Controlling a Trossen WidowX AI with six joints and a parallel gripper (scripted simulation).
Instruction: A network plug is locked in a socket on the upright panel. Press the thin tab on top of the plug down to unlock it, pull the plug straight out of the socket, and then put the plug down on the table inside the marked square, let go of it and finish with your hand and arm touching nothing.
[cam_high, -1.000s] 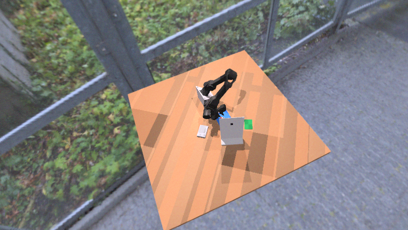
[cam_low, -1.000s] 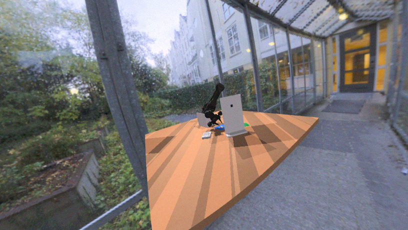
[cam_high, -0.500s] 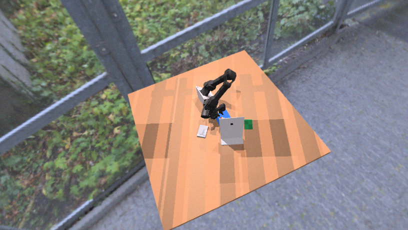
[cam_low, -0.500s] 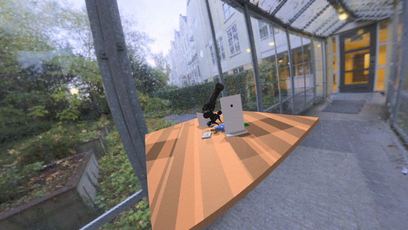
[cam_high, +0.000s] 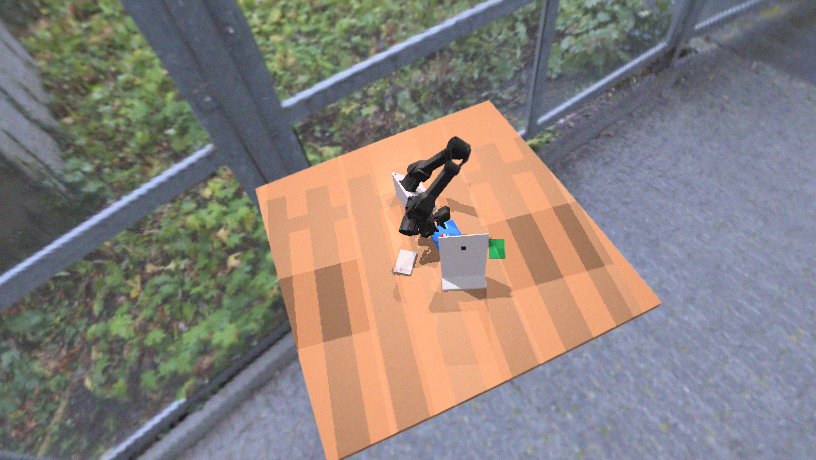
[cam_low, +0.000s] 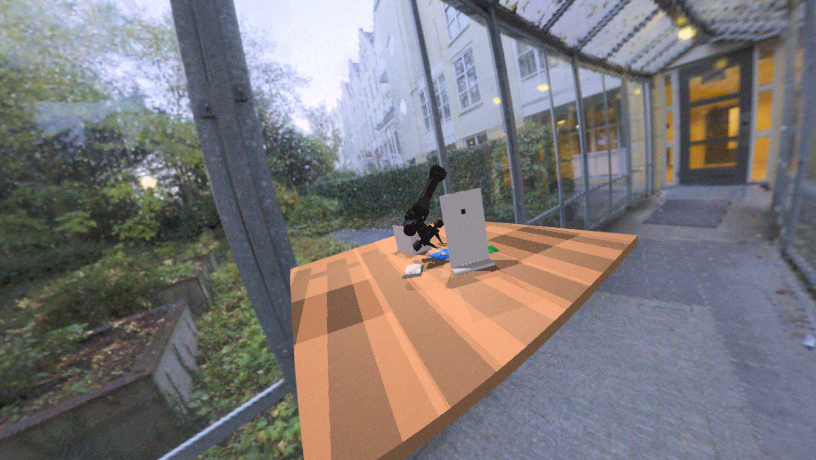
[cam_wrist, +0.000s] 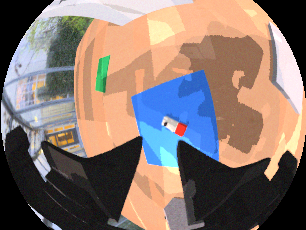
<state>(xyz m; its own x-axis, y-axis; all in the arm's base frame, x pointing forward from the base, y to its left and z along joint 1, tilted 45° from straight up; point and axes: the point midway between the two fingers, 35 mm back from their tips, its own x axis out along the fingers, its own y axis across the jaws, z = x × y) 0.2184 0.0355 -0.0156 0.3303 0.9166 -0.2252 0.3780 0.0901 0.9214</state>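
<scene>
Now: gripper tip 1 cm short of the network plug, 1 cm to the right of it and 4 cm above it. Also, from my gripper tip: green square (18 cm ahead, 15 cm to the left, 5 cm below); grey panel (22 cm ahead, 4 cm to the right, 9 cm above); blue marked square (1 cm to the left, 5 cm below).
</scene>
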